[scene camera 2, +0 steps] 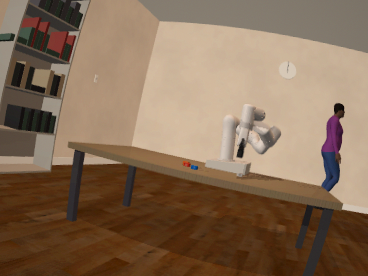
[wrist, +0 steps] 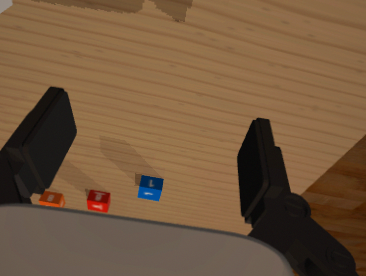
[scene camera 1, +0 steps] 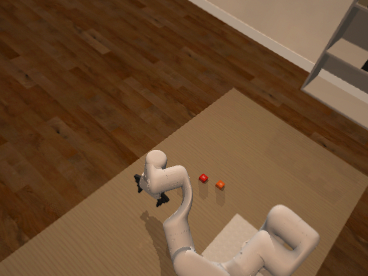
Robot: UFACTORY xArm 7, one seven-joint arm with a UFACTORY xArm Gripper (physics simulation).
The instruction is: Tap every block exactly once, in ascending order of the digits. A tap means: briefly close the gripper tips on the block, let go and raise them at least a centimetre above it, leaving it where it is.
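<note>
A blue block (wrist: pixel 150 188) (scene camera 2: pixel 194 167) shows a 1 in the wrist view; in scene camera 1 it does not show. A red block (scene camera 1: pixel 203 178) (scene camera 2: pixel 186 164) (wrist: pixel 99 201) stands beside it; its digit is too blurred to read. An orange block (scene camera 1: pixel 220 185) (wrist: pixel 52 199) is beyond the red one, with what looks like an 8. The blocks are apart in the wrist view, low in the picture. My gripper (scene camera 1: pixel 149 190) (scene camera 2: pixel 240 150) (wrist: pixel 159 123) is open and empty, above the table and off to one side of the blocks.
The blocks and the arm's white base (scene camera 1: pixel 235 232) (scene camera 2: pixel 220 165) are on the wooden table (scene camera 1: pixel 280 145) (scene camera 2: pixel 120 154). A small pale thing (scene camera 2: pixel 241 175) lies by the base, too small to identify. A table edge shows at the right in the wrist view. A bookshelf and a person stand farther off.
</note>
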